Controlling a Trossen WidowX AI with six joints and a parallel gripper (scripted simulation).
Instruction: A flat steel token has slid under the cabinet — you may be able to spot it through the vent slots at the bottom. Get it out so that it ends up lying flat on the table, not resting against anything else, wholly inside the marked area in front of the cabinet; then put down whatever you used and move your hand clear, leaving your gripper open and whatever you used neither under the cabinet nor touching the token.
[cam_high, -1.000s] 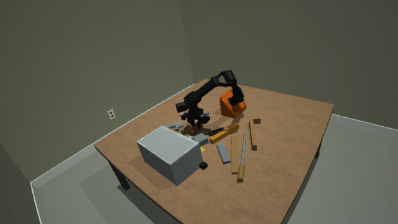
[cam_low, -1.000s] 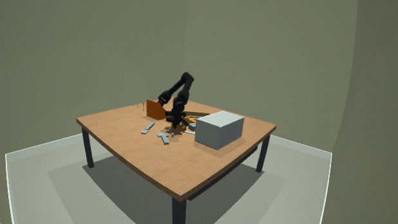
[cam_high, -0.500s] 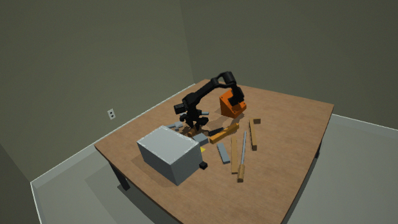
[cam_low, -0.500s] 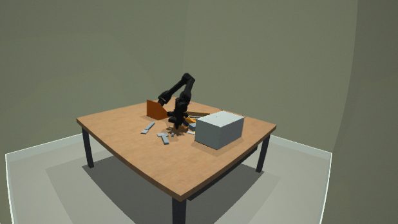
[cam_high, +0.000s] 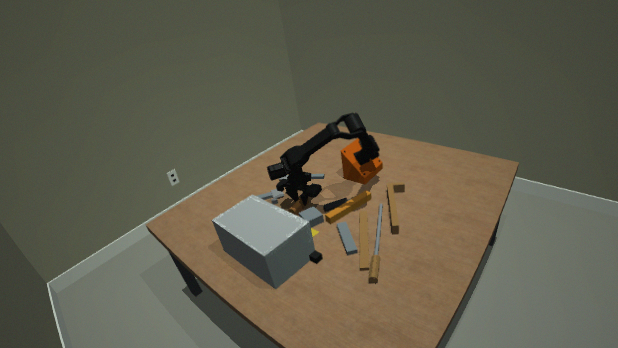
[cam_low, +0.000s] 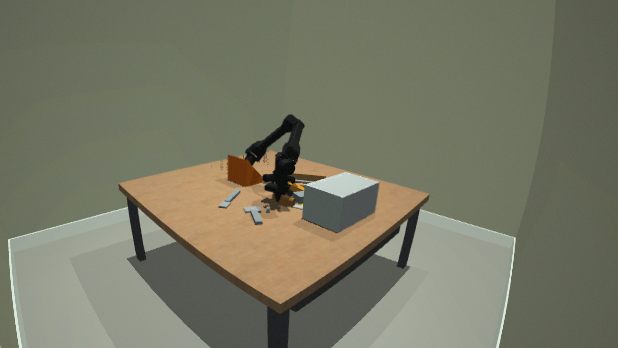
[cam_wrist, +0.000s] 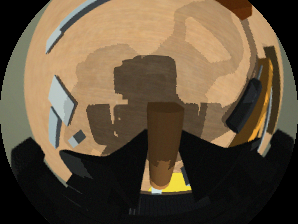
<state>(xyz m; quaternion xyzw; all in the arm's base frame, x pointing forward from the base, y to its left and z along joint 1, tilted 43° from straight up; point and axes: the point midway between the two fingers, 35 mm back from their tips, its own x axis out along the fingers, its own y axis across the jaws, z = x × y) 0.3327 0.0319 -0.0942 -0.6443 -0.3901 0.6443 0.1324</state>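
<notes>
The grey block lies 110 mm to the left of my gripper tip, 40 mm ahead of it and 10 mm above it. Also, from my gripper tip: wooden stick (340 mm to the left); then orange bar (180 mm to the left, 100 mm behind, 10 mm above); then grey t-piece (180 mm to the right, 50 mm ahead).
</notes>
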